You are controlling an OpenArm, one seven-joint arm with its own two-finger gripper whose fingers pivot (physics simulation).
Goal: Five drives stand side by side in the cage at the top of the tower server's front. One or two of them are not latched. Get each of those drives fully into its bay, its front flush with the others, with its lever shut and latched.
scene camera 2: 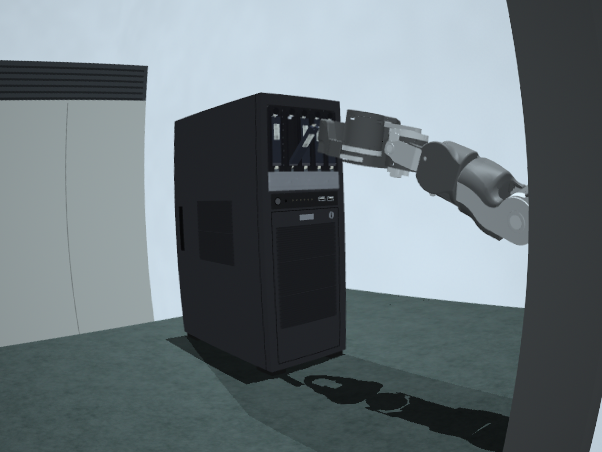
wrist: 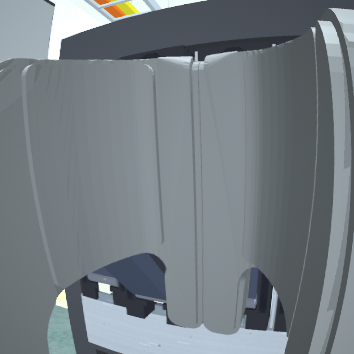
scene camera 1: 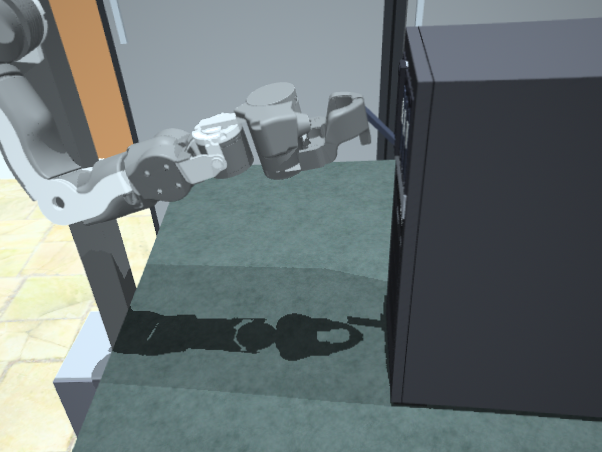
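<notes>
The tower server (scene camera 1: 500, 225) (scene camera 2: 220, 175) (wrist: 125, 40) has five upright drives at the top of its front. The second drive from the left in the scene camera 2 view has its dark blue lever (scene camera 1: 381, 124) (scene camera 2: 303, 146) (wrist: 137, 280) swung out, slanting up and outward from its low pivot. The first drive (scene camera 2: 276, 142) and third drive (scene camera 2: 305, 125) have levers standing upright; the fourth is partly covered and the fifth mostly hidden by my gripper. My gripper (scene camera 1: 367, 137) (scene camera 2: 322, 137) (wrist: 217, 198) is shut and empty, in front of the cage, close to the lever's outer end; contact cannot be told.
A silver panel (scene camera 2: 303, 181) (wrist: 175, 325) lies below the drive cage. The tower stands on a green table top (scene camera 1: 240, 230) (scene camera 2: 100, 390). A dark post (scene camera 2: 560, 225) stands at the right in the scene camera 2 view. A pale cabinet (scene camera 2: 75, 200) stands at the left.
</notes>
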